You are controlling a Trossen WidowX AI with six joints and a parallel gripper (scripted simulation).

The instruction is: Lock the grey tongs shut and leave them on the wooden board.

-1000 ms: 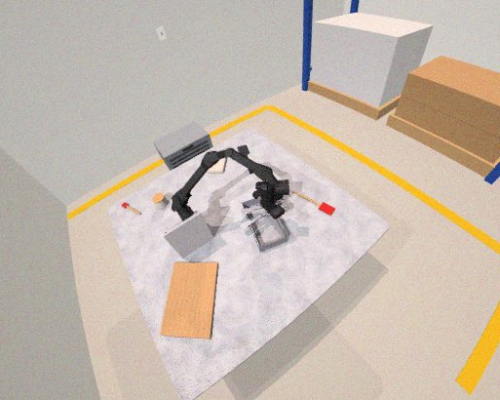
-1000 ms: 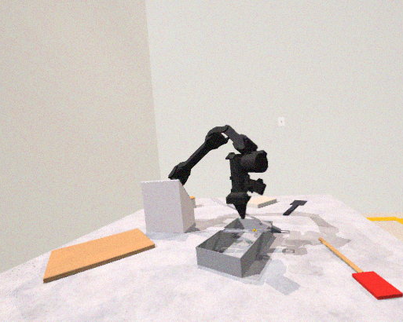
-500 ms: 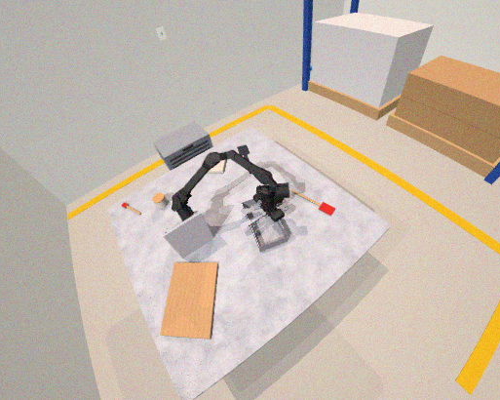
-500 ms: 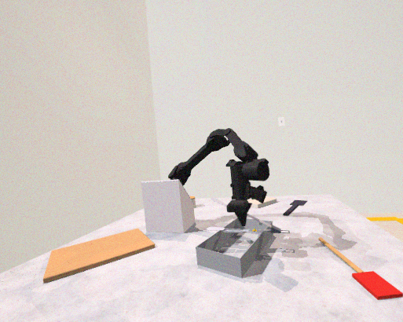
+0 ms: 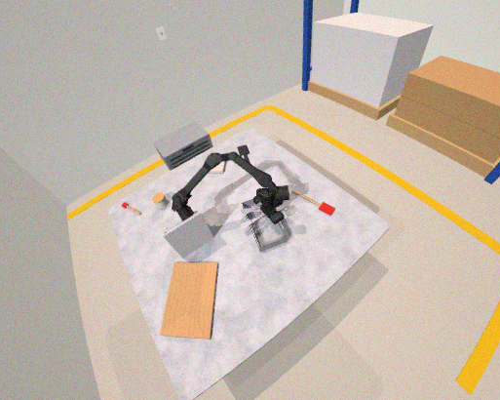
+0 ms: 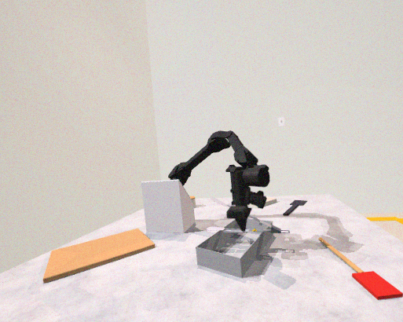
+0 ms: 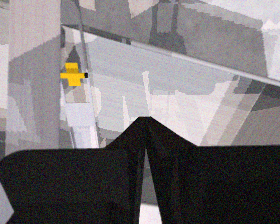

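Right now the grey roasting tin is 50 mm below my gripper tip, 20 mm to the left of it and 20 mm behind it. Also, from my gripper tip: black spatula 570 mm to the left, 220 mm ahead, 70 mm below; then wooden board 550 mm behind, 90 mm to the right, 70 mm below; then red spatula 300 mm ahead, 70 mm below, 60 mm to the right.
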